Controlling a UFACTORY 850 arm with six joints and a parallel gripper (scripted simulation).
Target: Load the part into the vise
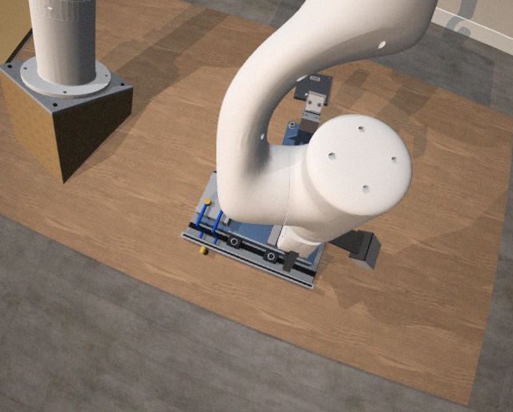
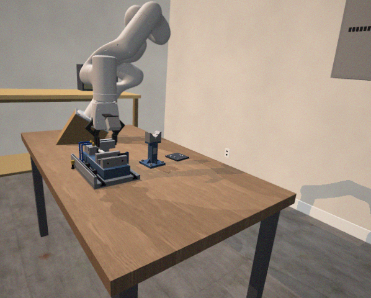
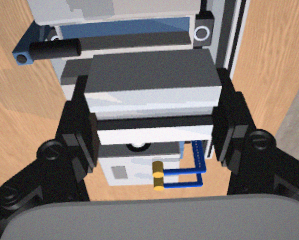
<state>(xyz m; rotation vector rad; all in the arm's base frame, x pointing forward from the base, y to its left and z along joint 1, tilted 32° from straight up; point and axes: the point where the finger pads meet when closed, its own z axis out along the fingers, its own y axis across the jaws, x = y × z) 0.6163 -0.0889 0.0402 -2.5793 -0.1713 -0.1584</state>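
The part lies right at my hand. From my hand the other things lie so: work stop: 7 cm to the left, 6 cm below, 1 cm behind; moving jaw: 8 cm below, 3 cm behind, 1 cm to the left; fixed jaw: 8 cm below, 3 cm ahead, 2 cm to the left.
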